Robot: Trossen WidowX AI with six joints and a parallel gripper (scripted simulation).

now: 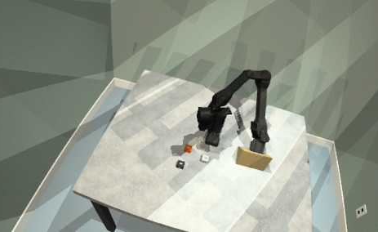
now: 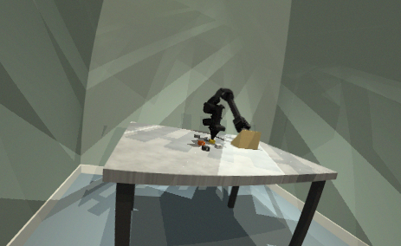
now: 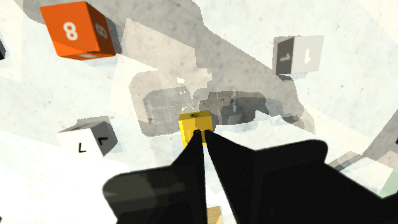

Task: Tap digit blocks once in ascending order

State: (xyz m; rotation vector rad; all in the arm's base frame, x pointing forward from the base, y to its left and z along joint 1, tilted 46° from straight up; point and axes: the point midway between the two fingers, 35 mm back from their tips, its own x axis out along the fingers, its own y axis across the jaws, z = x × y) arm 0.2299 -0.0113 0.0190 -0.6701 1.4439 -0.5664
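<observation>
Now: gripper tip 1 cm above the yellow block. The rest, counted from my gripper tip: grey block (7 cm ahead, 10 cm to the right, 1 cm below); then white block (12 cm to the left, 1 cm below); then orange block (9 cm ahead, 9 cm to the left, 1 cm below).
</observation>
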